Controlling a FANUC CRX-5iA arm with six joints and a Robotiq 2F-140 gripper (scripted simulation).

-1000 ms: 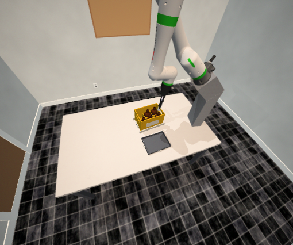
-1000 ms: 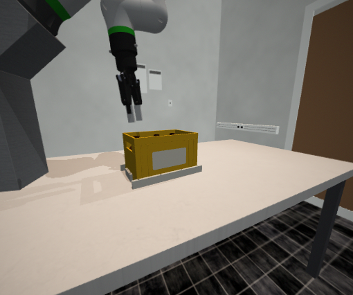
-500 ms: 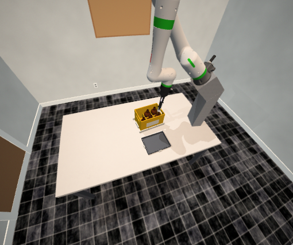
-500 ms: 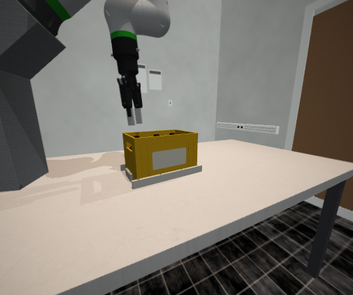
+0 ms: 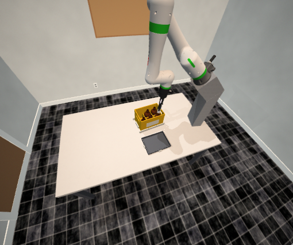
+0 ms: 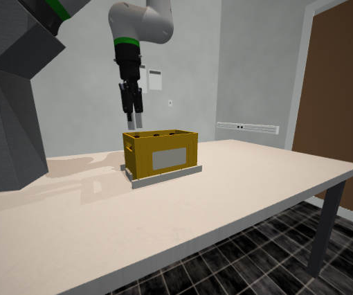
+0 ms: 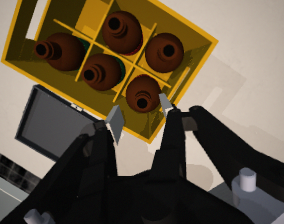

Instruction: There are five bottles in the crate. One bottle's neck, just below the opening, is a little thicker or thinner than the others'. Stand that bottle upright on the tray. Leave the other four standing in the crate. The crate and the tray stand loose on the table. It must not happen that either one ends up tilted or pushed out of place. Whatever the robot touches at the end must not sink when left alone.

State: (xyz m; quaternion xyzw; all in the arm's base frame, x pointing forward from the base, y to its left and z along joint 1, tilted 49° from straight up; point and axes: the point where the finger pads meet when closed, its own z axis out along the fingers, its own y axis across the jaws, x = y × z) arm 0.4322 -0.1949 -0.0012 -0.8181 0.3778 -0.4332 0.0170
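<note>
My hand is 140 mm above the brown bottle, 90 mm short of it and 20 mm to the left of it. From my hand the other things lie so: crate 140 mm below, 80 mm ahead, 60 mm to the right; dark grey tray 210 mm below, 190 mm to the left, 190 mm ahead.
</note>
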